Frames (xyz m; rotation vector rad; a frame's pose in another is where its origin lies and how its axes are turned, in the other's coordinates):
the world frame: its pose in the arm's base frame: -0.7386 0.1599 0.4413 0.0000 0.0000 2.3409
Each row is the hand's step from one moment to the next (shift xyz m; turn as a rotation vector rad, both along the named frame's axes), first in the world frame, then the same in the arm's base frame.
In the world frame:
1: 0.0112 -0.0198 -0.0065 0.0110 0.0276 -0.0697
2: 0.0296 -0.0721 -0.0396 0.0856 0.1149 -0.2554
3: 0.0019 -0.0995 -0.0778 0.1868 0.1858 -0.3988
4: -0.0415 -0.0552 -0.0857 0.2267 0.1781 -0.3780
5: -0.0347 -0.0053 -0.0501 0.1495 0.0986 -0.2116
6: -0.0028 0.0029 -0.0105 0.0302 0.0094 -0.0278
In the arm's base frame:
1: 0.0064 0.0218 -0.0065 -0.0275 -0.0113 -0.0697
2: 0.0311 0.0714 -0.0396 -0.1421 -0.0185 -0.2554
3: 0.0701 0.0706 -0.0778 -0.2634 0.0047 -0.3988
4: 0.0685 0.0086 -0.0857 -0.2857 0.0387 -0.3780
5: 0.0280 -0.0212 -0.0501 -0.1749 0.0387 -0.2116
6: -0.0001 -0.0040 -0.0105 -0.0278 0.0151 -0.0278

